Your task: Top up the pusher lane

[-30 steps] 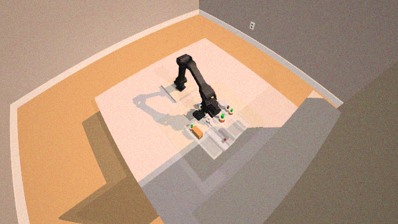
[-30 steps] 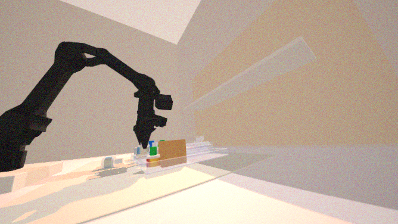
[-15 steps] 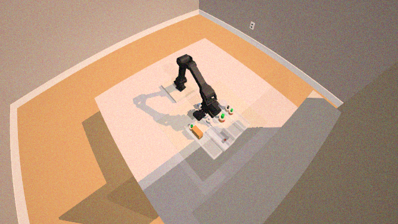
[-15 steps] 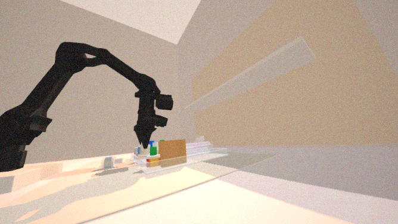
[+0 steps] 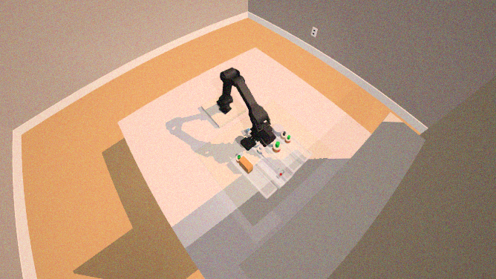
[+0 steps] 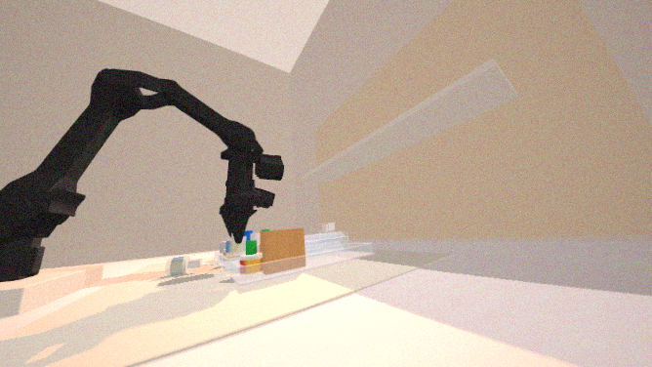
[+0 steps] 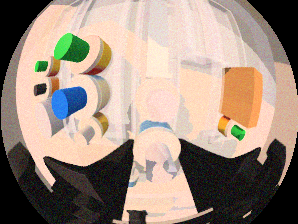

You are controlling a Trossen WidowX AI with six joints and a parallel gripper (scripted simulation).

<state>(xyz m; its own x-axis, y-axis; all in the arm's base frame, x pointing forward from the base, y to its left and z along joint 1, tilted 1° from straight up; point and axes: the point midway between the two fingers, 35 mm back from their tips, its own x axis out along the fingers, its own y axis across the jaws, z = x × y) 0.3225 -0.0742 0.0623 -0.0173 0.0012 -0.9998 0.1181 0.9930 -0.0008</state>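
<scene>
My gripper tip is 9 cm past the pale jar, 5 cm to the right of it and 3 cm above it. The rest, counted from my gripper tip: orange box: 4 cm ahead, 13 cm to the right, 1 cm below; then clear lane rack: 15 cm ahead, 4 cm to the right, 3 cm below; then red-marked thing: 22 cm ahead, 7 cm to the right, 2 cm above.
</scene>
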